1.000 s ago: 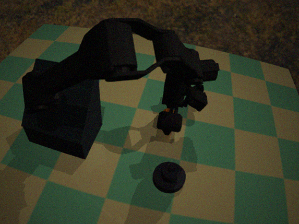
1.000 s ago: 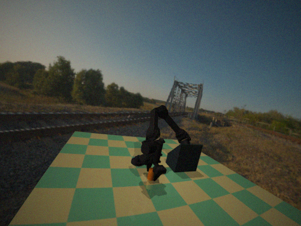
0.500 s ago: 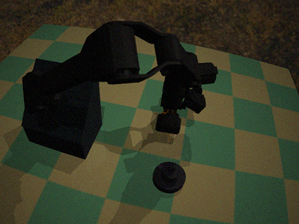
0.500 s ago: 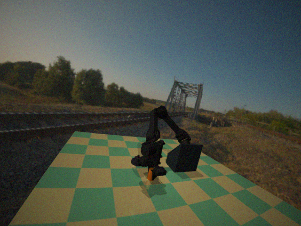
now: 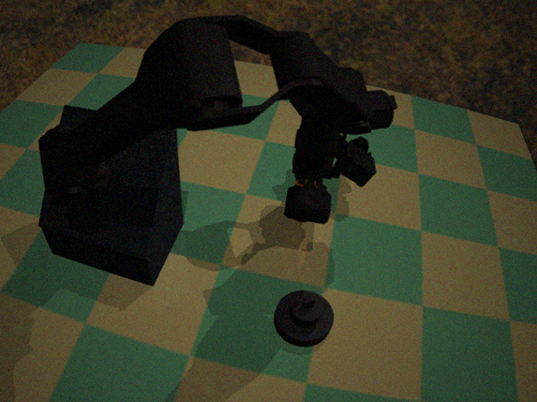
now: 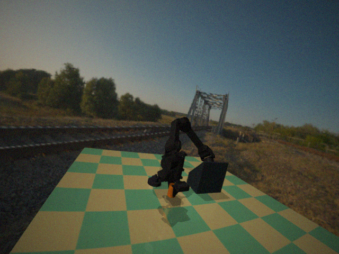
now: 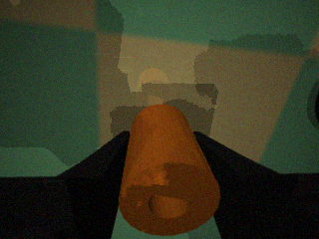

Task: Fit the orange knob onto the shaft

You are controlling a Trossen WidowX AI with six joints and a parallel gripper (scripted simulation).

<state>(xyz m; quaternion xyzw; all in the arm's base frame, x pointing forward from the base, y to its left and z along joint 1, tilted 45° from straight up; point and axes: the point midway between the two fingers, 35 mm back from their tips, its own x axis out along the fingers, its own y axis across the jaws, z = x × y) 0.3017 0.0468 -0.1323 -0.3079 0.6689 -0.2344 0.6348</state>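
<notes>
The dark round pedestal lies 180 mm to the right of my gripper tip, 40 mm ahead of it and 10 mm below it. Also, from my gripper tip: orange knob 20 mm above.
</notes>
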